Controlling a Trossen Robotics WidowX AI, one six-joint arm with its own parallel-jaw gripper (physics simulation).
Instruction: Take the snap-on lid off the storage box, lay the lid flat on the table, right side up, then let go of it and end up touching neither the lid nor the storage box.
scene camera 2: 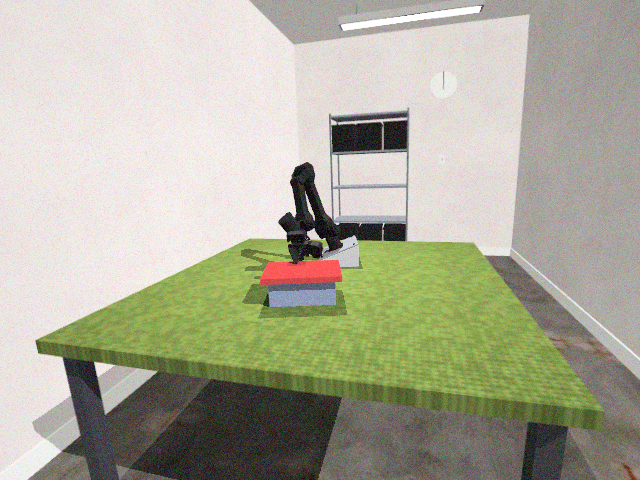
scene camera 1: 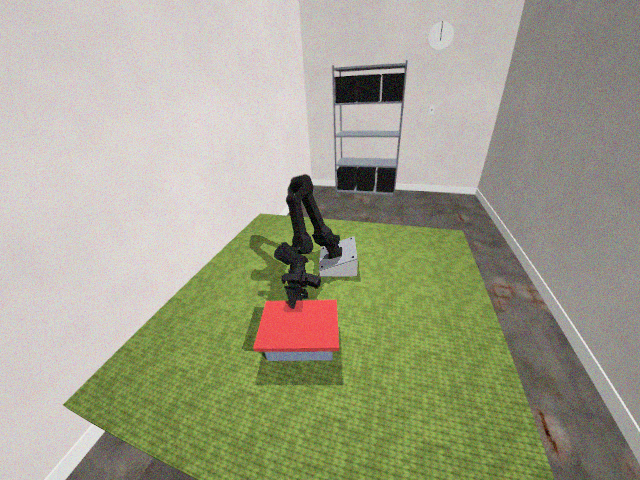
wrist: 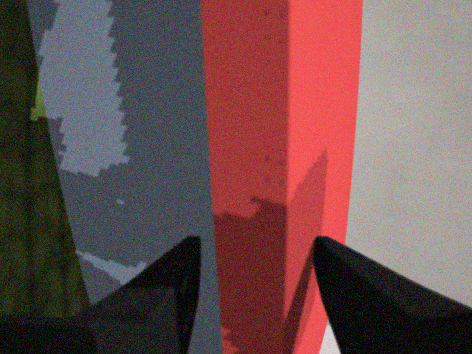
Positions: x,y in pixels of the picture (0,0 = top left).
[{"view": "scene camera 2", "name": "my gripper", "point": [296,268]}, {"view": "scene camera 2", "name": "red lid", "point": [322,271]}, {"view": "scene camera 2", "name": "blue-grey storage box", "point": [303,294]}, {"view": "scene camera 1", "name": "my gripper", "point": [294,310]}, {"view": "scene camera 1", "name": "red lid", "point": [312,326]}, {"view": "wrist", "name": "my gripper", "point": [257,248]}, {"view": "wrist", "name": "red lid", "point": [281,90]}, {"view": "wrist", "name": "blue-grey storage box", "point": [125,100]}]
